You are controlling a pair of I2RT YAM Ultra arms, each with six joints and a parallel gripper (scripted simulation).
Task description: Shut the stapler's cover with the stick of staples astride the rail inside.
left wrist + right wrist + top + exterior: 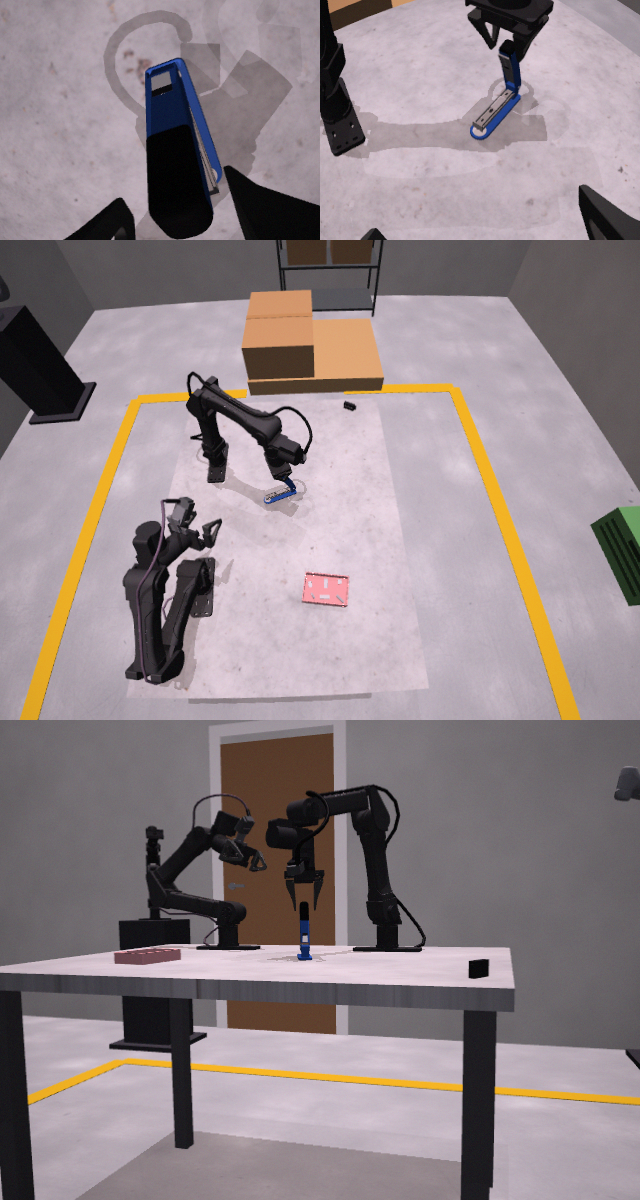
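My left hand is 80 mm above the stapler. Round my left hand: black block 310 mm ahead, 440 mm to the left, 120 mm below; pink tray 130 mm ahead, 380 mm to the right, 120 mm below.
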